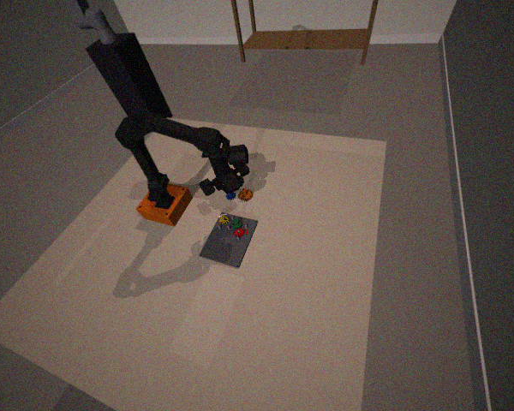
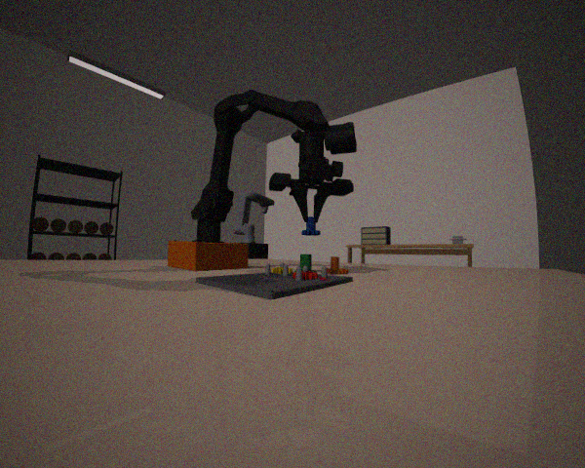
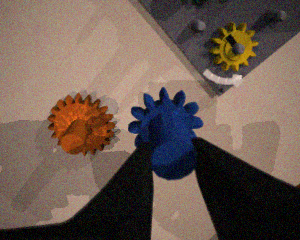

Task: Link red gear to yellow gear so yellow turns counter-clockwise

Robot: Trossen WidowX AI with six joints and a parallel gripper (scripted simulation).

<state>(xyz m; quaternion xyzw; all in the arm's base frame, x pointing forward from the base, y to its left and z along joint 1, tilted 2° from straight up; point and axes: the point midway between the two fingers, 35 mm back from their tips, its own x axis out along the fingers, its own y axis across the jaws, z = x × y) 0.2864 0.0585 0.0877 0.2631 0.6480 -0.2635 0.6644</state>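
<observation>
Right now the green gear is 40 mm ahead of my gripper tip, 80 mm to the right of it and 90 mm below it. From my gripper tip the other things lie so: orange gear: 20 mm ahead, 80 mm to the left, 100 mm below; then yellow gear: 30 mm behind, 70 mm to the right, 100 mm below; then blue gear: 10 mm below.
</observation>
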